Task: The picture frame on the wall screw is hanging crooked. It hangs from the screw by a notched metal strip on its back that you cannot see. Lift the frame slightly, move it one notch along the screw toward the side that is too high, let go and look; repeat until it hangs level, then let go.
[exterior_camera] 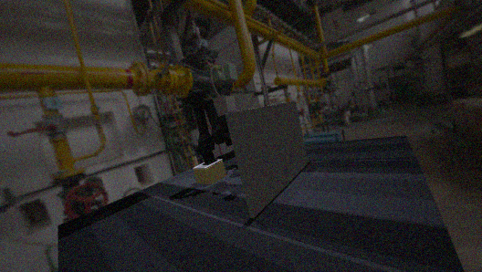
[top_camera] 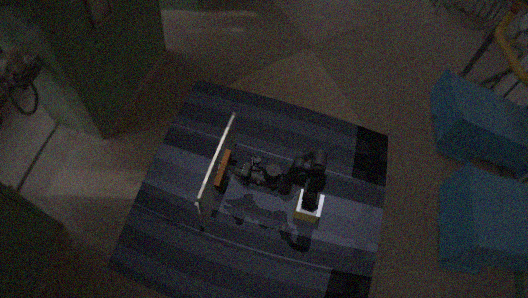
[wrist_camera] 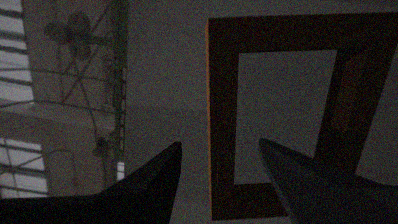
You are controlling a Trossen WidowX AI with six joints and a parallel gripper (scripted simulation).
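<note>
My gripper tip is 40 mm short of the picture frame, 10 mm to the left of it and 60 mm above it. Round my gripper tip: wall panel 50 mm ahead, 70 mm below.
</note>
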